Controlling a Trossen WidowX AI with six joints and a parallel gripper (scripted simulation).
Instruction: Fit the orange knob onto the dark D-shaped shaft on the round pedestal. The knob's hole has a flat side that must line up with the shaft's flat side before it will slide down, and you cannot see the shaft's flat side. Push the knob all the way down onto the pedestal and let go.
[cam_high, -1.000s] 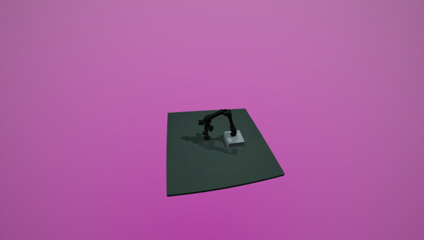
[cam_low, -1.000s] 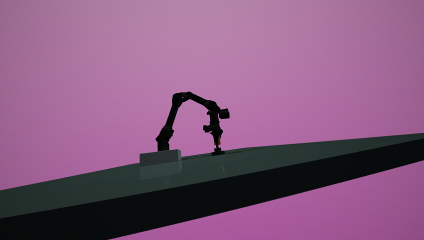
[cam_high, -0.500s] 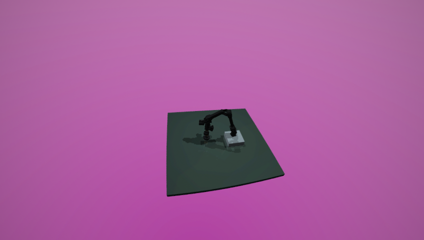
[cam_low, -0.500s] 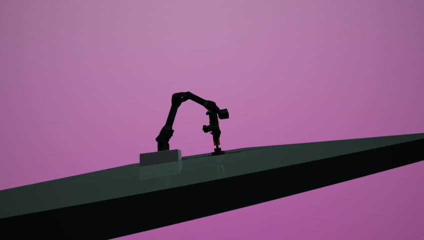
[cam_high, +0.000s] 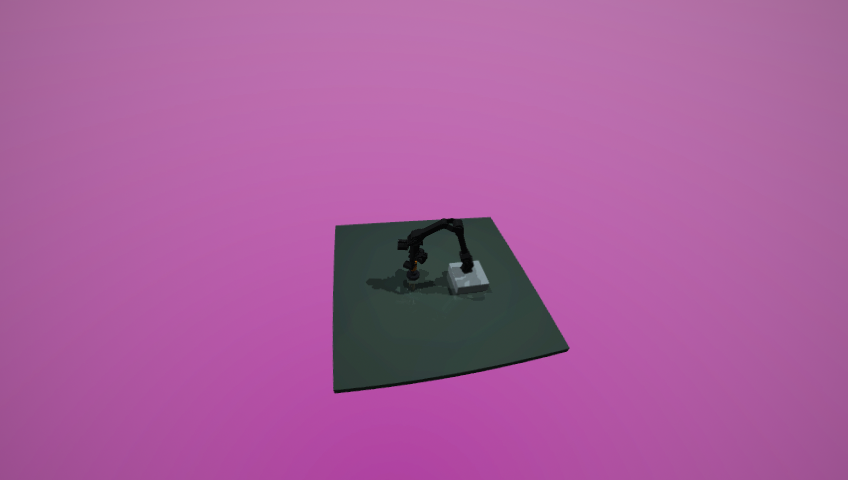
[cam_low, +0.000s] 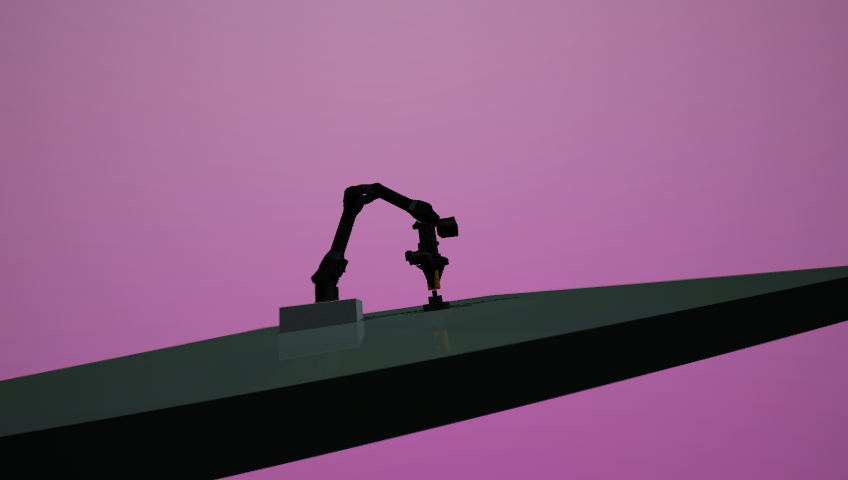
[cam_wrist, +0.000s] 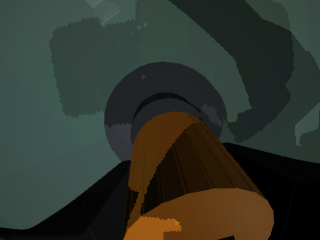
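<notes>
Right now the orange knob is 2 cm above my gripper tip. The rest, counted from my gripper tip: round dark pedestal 4 cm below.
</notes>
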